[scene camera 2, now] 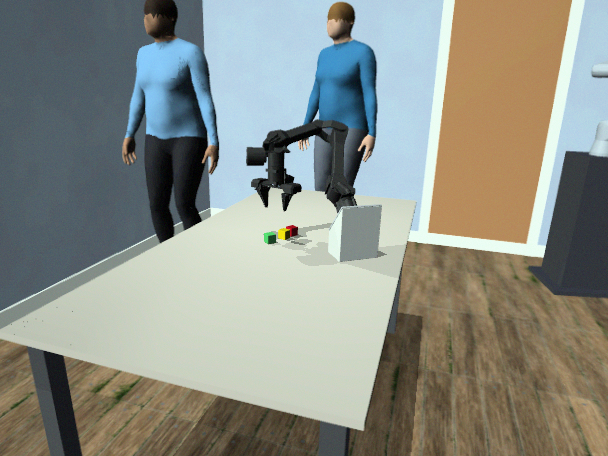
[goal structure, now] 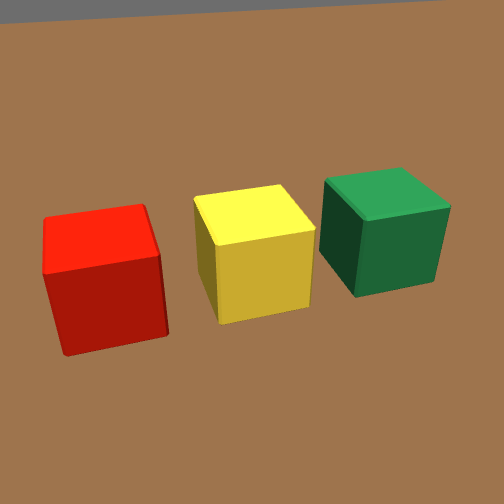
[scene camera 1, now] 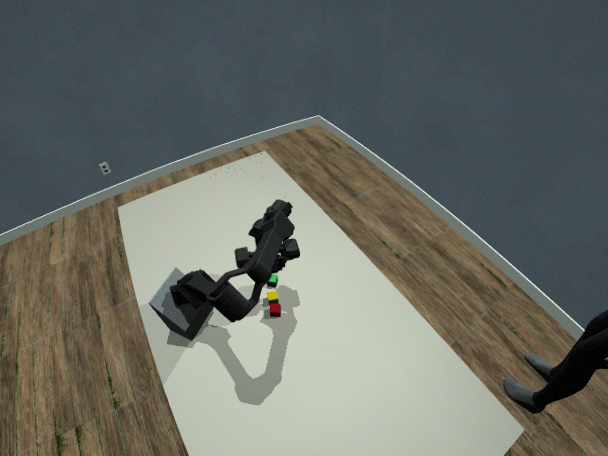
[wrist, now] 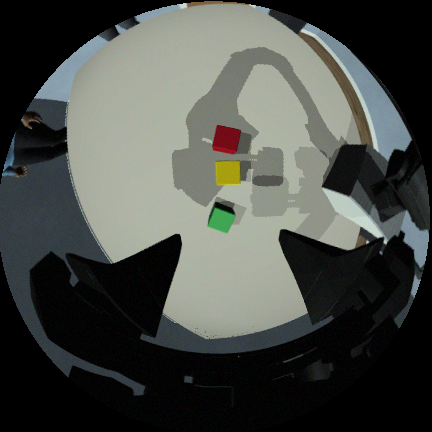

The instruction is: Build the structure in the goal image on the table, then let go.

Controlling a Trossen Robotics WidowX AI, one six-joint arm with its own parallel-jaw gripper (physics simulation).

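Frame: origin at the arm's base, x down, y back, z left, level; centimetres.
Where they show: gripper, fingertip midpoint: (scene camera 2: 275, 209) (wrist: 231, 237); arm's base at its link origin: (scene camera 2: 350, 216) (scene camera 1: 181, 294) (wrist: 385, 198).
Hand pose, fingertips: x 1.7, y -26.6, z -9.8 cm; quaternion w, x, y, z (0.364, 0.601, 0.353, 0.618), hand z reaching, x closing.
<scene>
Each offset is from my fingertips to the centre of the thing. Level surfaces: height alone.
A red cube @[dz -7.8, dx +10.4, dy +5.1 cm] (scene camera 1: 275, 310) (scene camera 2: 292, 230) (wrist: 226, 139), a yellow cube @[dz -3.7, dx +10.4, dy +2.8 cm] (scene camera 1: 272, 297) (scene camera 2: 284, 234) (wrist: 228, 173) and a green cube @[dz +1.8, dx +10.4, dy -1.6 cm] (scene camera 1: 272, 280) (scene camera 2: 270, 238) (wrist: 221, 218) lie on the table in a rough row. The yellow cube is in the middle, with a small gap to the red one and a wider gap to the green one. The green cube is turned relative to the yellow one. My gripper (scene camera 2: 275, 208) (wrist: 231, 237) is open and empty, well above the table. In scene camera 1 its fingers are hidden by the arm.
The white table @[dx +12.0 cm] (scene camera 1: 350, 360) (scene camera 2: 210, 320) bears a grey wedge-shaped block (scene camera 1: 167, 295) (scene camera 2: 361, 233) at the arm's base. Two people (scene camera 2: 172, 90) (scene camera 2: 346, 80) stand beyond the table. A dark pedestal (scene camera 2: 580, 220) stands on the floor at the right in scene camera 2.
</scene>
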